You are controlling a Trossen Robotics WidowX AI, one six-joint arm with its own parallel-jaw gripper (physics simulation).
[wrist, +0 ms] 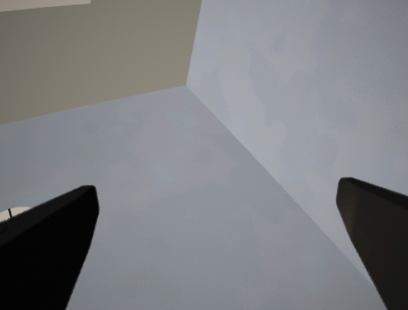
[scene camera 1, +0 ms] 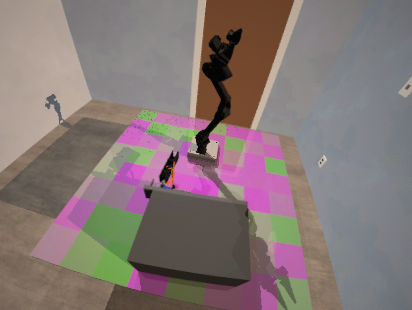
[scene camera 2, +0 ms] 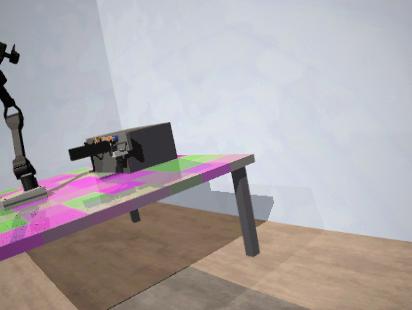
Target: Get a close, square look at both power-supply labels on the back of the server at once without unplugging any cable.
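Pixels of known places: gripper, fingertip midpoint: (wrist: 218, 194) (scene camera 1: 238, 35) (scene camera 2: 6, 41); arm's base, link origin: (scene camera 1: 201, 150) (scene camera 2: 31, 188).
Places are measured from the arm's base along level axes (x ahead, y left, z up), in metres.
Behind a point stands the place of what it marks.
Observation:
The server (scene camera 1: 192, 235) {x 0.642, y 0.077, z 0.159 m} (scene camera 2: 154, 146) {x 0.646, y -0.135, z 0.050 m} is a dark grey box on the table. Its back, with thin orange cables (scene camera 1: 173, 175) {x 0.380, y -0.081, z 0.158 m} and a black bar-like part (scene camera 1: 167, 172) {x 0.359, y -0.120, z 0.143 m} (scene camera 2: 85, 151) {x 0.262, y -0.150, z 0.117 m} sticking out, faces the arm's side in scene camera 2. The power-supply labels cannot be made out in the scene views, and the server does not show in the wrist view. My gripper (wrist: 218, 194) {x 0.058, y 0.090, z 0.734 m} is open and empty, with its fingers wide apart. It is raised high above the arm's base, well away from the server, and the wrist view faces walls and ceiling.
The arm's pale base (scene camera 1: 203, 151) {x 0.028, y 0.018, z 0.024 m} (scene camera 2: 24, 198) {x -0.055, y -0.092, z -0.021 m} stands on the pink and green checkered table (scene camera 1: 285, 227) {x 0.422, y 0.578, z -0.048 m} (scene camera 2: 185, 176) {x 0.485, y -0.599, z -0.048 m}, on the side of the server's back. A brown door (scene camera 1: 270, 40) is behind the arm. A wall socket (scene camera 1: 322, 161) is at the right.

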